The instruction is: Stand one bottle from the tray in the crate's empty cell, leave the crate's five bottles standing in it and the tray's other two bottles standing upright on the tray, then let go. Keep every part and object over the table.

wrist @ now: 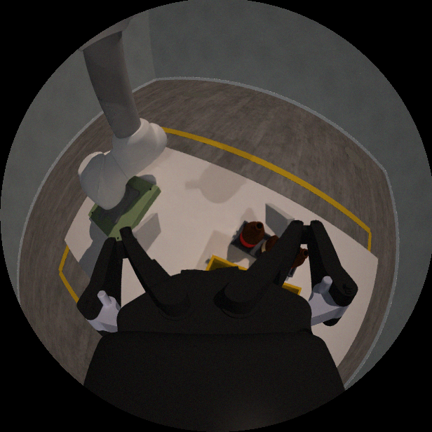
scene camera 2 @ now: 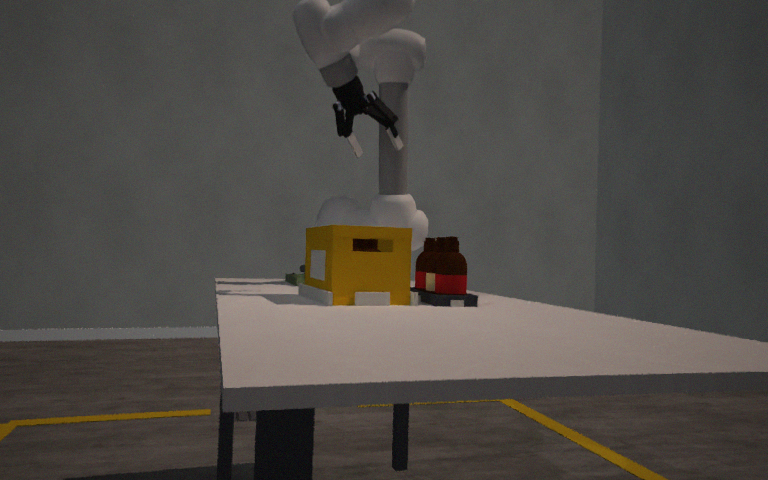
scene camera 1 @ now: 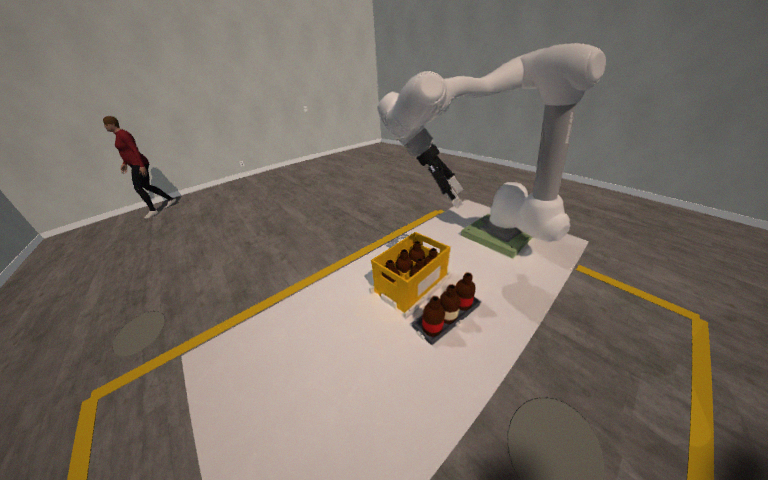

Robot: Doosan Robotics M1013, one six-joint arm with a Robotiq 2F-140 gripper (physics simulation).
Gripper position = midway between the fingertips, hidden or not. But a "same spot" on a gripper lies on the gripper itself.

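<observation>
My gripper: in the wrist view [211, 217], also in scene camera 1 and scene camera 2. Same spot on the gripper: [scene camera 1: 441, 177] and [scene camera 2: 385, 106].
</observation>
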